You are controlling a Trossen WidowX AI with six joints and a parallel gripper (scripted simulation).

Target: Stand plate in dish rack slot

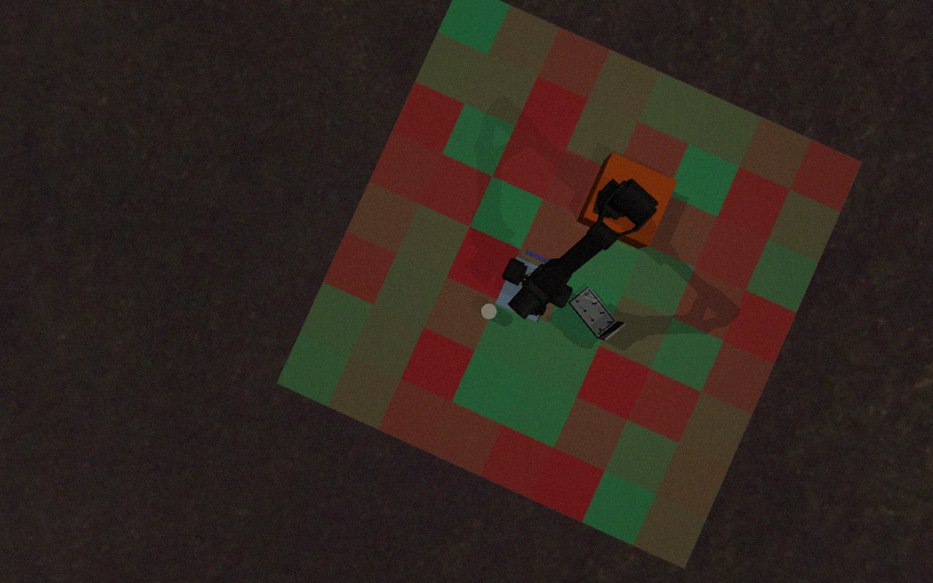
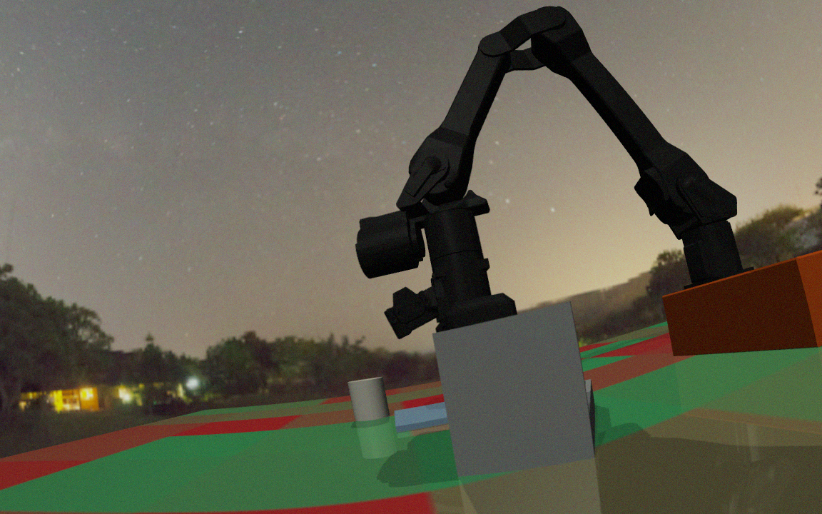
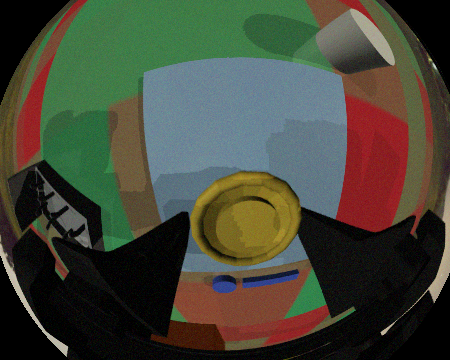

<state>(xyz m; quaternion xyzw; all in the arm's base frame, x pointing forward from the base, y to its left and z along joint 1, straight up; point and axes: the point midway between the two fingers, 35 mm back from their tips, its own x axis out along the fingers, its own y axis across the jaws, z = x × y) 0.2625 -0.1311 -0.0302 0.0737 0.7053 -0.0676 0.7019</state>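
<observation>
The light blue mat lies 2 cm ahead of my gripper tip and 1 cm to the right of it. Also, from my gripper tip: white cup 11 cm ahead, 10 cm to the right, 2 cm above; plate 1 cm above; blue spoon 8 cm behind, 1 cm to the left.
</observation>
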